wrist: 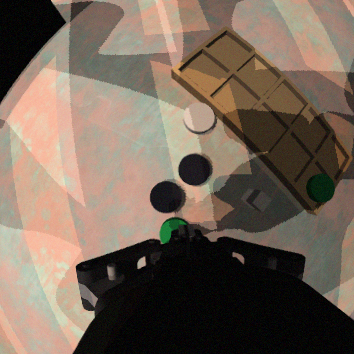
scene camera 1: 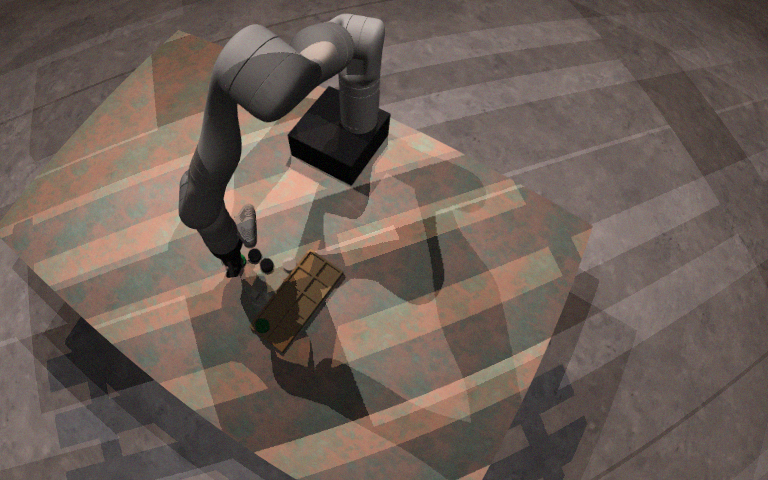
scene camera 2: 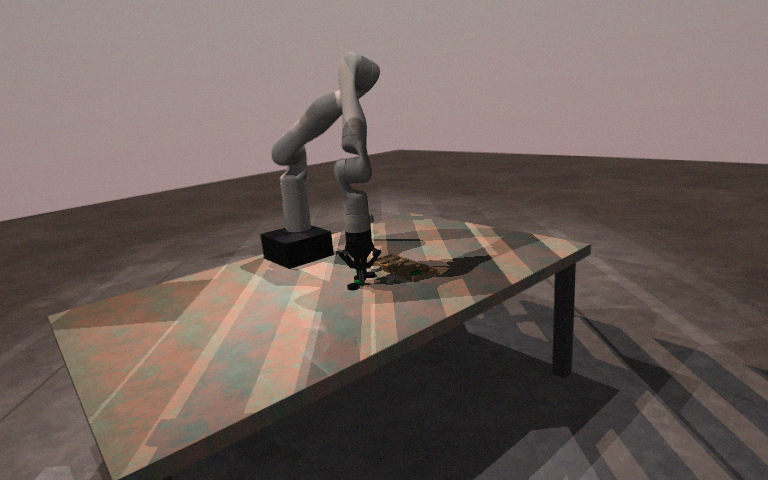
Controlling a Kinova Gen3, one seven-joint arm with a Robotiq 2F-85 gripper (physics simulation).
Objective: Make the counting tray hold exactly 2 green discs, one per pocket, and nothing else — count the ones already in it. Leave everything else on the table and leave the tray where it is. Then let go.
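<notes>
The tan counting tray (scene camera 1: 325, 271) (wrist: 260, 72) lies on the table. A green disc (scene camera 1: 261, 325) (scene camera 2: 416, 272) (wrist: 320, 188) is at its near-end corner pocket. Another green disc (scene camera 2: 358, 282) (wrist: 169, 232) lies on the table outside the tray, partly hidden by the fingers. My gripper (scene camera 1: 233, 270) (scene camera 2: 360, 278) (wrist: 184, 233) points down, low at that disc. Its fingers are shut together, with the disc showing to their left in the wrist view and no disc seen between them.
Two black discs (wrist: 195, 169) (wrist: 167, 196) and a white disc (wrist: 199, 117) lie between the gripper and the tray's far end. A small grey cube (wrist: 256, 199) lies near the tray's long side. A dark round piece (scene camera 2: 352, 286) is close by the gripper in scene camera 2.
</notes>
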